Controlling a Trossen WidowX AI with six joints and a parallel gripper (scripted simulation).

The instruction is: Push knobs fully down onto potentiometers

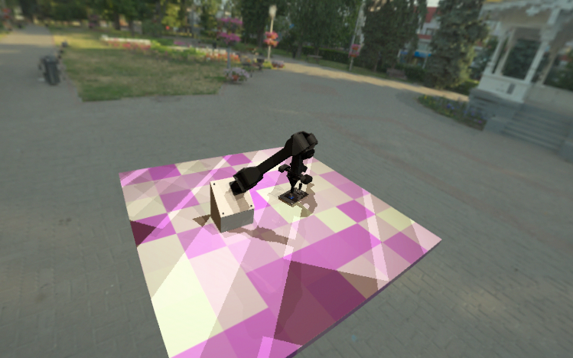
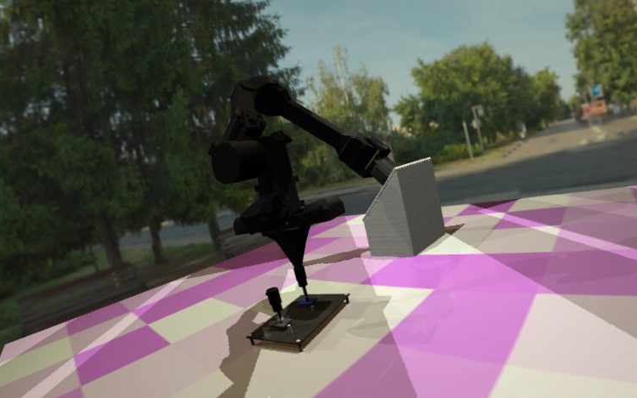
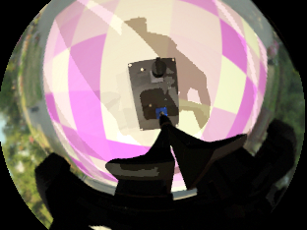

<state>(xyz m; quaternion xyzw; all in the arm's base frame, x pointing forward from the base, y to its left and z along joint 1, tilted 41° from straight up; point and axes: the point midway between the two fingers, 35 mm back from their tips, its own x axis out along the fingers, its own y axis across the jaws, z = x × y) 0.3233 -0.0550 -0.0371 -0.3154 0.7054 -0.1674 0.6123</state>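
Now: the grey potentiometer 8 cm ahead of my gripper tip, 4 cm below it and 2 cm to the left of it.
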